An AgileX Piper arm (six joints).
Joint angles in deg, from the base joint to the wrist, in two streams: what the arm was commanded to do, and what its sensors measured. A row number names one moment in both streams.
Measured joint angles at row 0:
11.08 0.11 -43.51 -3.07 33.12 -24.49
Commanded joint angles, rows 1 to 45:
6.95 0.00 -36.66 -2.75 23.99 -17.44
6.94 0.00 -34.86 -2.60 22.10 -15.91
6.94 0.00 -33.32 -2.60 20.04 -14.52
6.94 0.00 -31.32 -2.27 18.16 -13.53
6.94 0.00 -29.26 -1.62 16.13 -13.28
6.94 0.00 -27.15 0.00 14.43 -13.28
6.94 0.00 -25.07 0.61 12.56 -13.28
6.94 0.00 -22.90 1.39 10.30 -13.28
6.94 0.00 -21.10 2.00 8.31 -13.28
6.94 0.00 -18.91 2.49 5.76 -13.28
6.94 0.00 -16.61 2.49 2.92 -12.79
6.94 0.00 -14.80 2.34 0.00 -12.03
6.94 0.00 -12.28 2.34 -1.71 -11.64
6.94 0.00 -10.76 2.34 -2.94 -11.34
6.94 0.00 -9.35 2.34 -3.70 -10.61
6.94 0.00 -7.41 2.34 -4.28 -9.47
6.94 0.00 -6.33 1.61 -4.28 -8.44
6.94 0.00 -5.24 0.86 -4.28 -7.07
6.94 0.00 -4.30 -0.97 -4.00 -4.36
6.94 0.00 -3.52 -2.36 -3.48 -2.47
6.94 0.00 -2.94 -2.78 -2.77 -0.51
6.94 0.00 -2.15 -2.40 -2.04 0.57
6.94 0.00 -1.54 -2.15 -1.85 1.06
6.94 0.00 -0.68 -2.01 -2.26 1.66
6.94 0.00 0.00 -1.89 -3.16 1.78
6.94 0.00 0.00 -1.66 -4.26 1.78
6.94 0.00 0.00 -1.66 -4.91 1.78
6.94 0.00 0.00 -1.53 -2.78 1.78
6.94 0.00 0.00 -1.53 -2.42 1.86
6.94 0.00 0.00 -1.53 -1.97 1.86
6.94 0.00 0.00 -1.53 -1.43 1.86
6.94 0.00 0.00 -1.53 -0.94 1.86
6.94 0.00 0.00 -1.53 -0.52 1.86
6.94 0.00 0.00 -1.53 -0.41 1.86
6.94 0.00 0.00 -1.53 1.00 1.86
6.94 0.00 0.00 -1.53 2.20 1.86
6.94 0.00 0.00 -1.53 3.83 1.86
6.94 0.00 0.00 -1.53 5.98 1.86
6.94 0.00 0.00 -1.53 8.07 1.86
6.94 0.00 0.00 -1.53 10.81 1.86
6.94 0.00 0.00 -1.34 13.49 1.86
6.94 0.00 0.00 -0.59 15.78 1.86
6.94 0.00 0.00 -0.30 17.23 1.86
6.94 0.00 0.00 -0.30 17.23 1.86
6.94 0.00 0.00 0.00 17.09 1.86
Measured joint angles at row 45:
7.26 0.16 -0.21 -0.97 13.79 1.63
